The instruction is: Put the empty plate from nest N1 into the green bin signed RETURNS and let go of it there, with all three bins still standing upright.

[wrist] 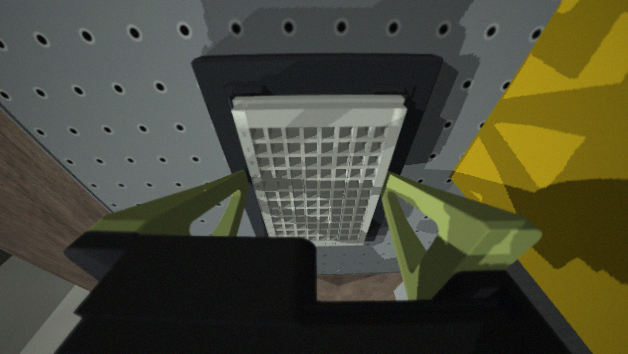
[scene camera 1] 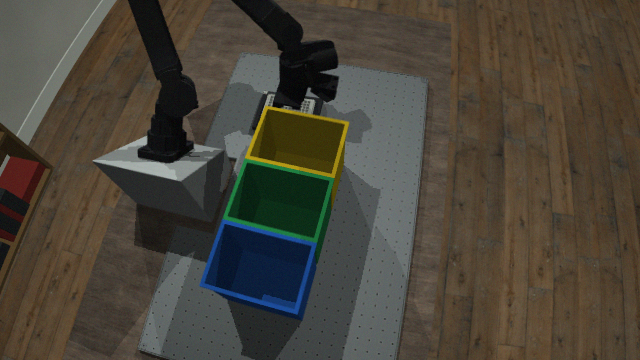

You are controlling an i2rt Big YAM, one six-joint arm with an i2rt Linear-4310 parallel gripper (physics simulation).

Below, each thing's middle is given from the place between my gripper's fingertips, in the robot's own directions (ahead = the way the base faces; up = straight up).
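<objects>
With the dark nest (wrist: pixel 293 73) as my reference, my hand is 10 mm past the nest and 10 mm above it. The yellow bin (scene camera 1: pixel 310 143) is 70 mm ahead of my hand, 180 mm to the right of it and 80 mm above it, while the green bin (scene camera 1: pixel 282 200) is 60 mm ahead of my hand, 310 mm to the right of it and 80 mm above it. The white gridded plate (wrist: pixel 318 163) is 10 mm behind my hand and 10 mm above it.
</objects>
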